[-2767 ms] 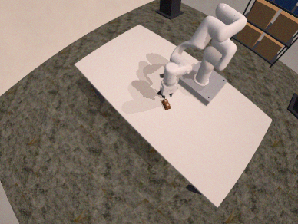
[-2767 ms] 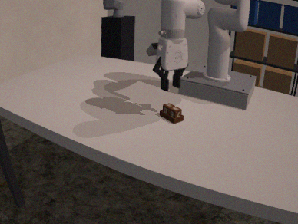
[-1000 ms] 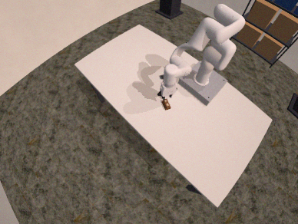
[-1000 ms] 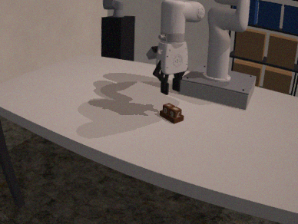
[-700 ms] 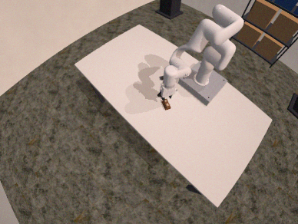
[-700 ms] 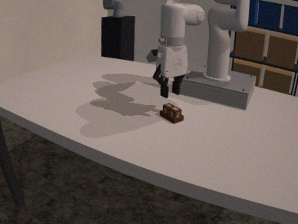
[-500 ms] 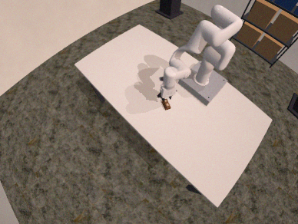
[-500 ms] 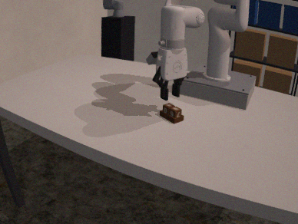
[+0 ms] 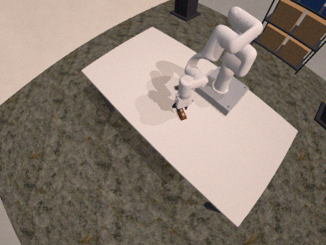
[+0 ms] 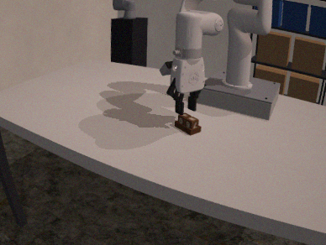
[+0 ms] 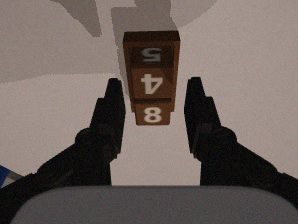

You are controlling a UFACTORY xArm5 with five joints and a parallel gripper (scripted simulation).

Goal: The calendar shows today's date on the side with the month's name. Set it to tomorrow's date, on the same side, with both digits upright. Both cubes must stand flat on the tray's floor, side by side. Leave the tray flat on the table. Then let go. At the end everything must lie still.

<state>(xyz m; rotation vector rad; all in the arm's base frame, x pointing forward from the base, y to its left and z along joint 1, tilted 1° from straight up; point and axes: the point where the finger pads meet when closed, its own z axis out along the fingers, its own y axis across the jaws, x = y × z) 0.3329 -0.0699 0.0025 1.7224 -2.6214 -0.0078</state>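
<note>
The brown wooden cube is 50 mm below my hand. The rest, counted from my hand: tray 10 mm ahead, 10 mm to the left, 60 mm below.
</note>
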